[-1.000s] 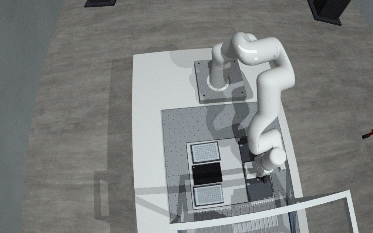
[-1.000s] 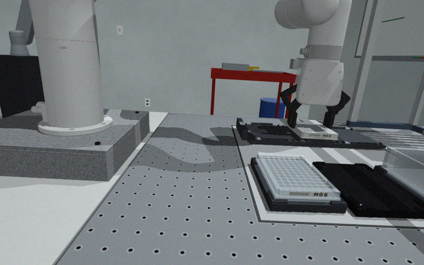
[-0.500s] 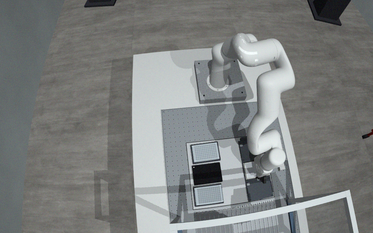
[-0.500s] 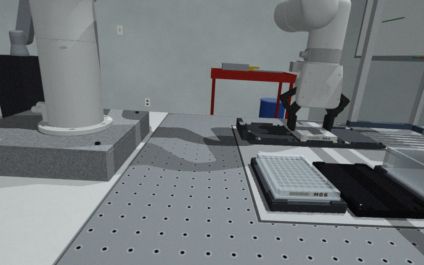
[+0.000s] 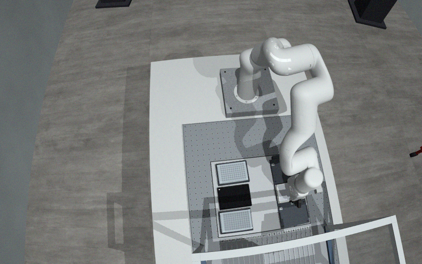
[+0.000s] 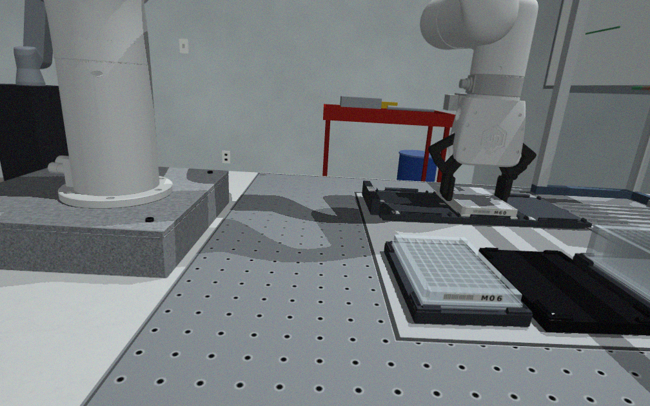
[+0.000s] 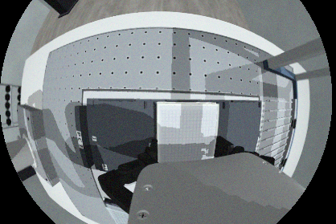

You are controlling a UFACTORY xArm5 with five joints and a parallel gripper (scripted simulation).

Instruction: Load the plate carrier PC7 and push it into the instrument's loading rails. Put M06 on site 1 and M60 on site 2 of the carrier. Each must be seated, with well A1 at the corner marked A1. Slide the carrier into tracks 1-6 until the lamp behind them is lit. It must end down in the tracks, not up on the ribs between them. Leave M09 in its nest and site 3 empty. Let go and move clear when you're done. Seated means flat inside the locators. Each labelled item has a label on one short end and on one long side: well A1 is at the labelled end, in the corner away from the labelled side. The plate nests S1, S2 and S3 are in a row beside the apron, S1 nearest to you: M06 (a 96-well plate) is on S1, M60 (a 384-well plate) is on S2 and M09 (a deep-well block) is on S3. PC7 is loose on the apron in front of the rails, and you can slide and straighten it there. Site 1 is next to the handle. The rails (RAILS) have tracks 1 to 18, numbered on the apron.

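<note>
The plate carrier PC7 lies 1 cm behind my hand and 1 cm below it. Also, from my hand: plate nest S1 (7 cm behind, 27 cm to the right, 2 cm below); then plate M06 (7 cm behind, 27 cm to the right, 1 cm below); then plate nest S2 (3 cm ahead, 25 cm to the right, 2 cm below).
</note>
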